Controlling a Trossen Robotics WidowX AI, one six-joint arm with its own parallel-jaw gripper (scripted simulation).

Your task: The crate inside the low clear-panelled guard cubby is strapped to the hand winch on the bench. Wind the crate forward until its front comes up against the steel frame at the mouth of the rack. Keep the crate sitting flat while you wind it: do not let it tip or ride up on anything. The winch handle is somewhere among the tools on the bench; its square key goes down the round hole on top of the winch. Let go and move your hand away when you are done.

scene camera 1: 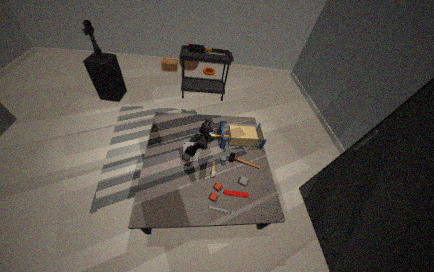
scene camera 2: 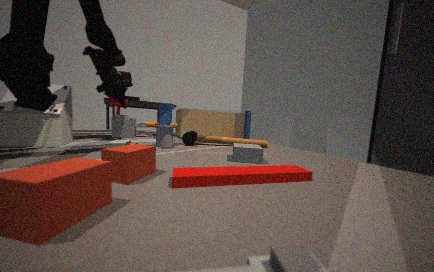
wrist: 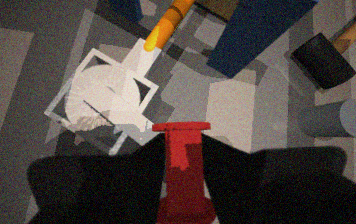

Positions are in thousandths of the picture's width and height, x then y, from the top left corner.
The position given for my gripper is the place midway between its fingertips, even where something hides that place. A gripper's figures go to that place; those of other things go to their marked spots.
My gripper (scene camera 2: 285, 395) is 77 cm from the lens. A flat red bar (scene camera 2: 455, 649) is 22 cm from the lens.
